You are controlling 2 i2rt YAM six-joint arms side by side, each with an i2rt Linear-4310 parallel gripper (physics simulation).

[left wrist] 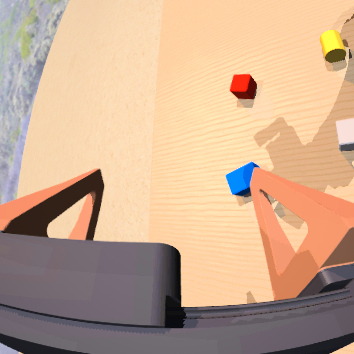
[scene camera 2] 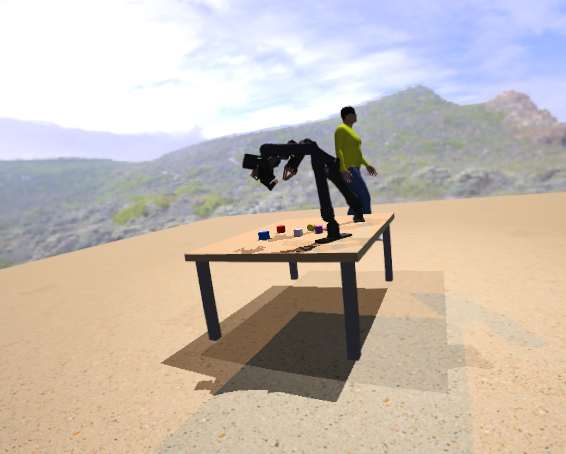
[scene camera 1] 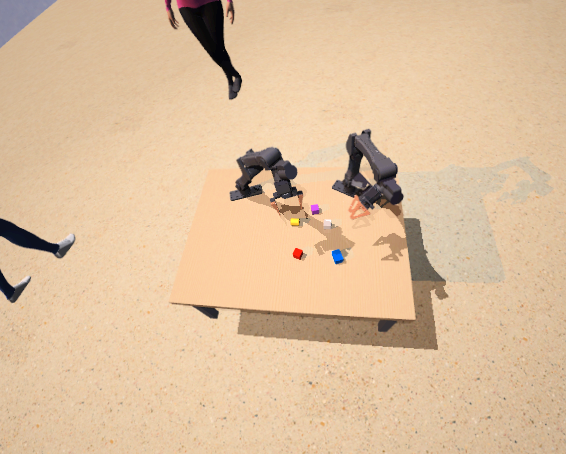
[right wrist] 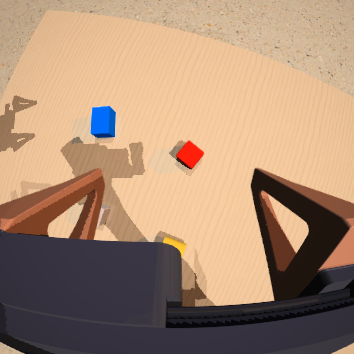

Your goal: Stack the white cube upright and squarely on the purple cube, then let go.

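The white cube (scene camera 1: 327, 224) (scene camera 2: 298, 233) (left wrist: 346, 133) stands on the table in front of and to the right of the purple cube (scene camera 1: 315, 209) (scene camera 2: 319, 229) in scene camera 1; the two are apart. In the right wrist view the white cube (right wrist: 104, 215) is partly hidden behind a finger. The purple cube does not show in either wrist view. My left gripper (scene camera 1: 355, 212) (left wrist: 176, 176) is open and empty, above the table to the right of both cubes in scene camera 1. My right gripper (scene camera 1: 289, 207) (right wrist: 177, 176) is open and empty, above the table to the left of the purple cube.
A yellow cylinder (scene camera 1: 295, 222) (scene camera 2: 311, 227) (left wrist: 332, 46) (right wrist: 174, 245) lies left of the white cube in scene camera 1. A red cube (scene camera 1: 298, 253) (scene camera 2: 281, 229) (left wrist: 243, 86) (right wrist: 190, 154) and a blue block (scene camera 1: 337, 256) (scene camera 2: 263, 235) (left wrist: 241, 179) (right wrist: 103, 122) lie nearer the table's front edge.
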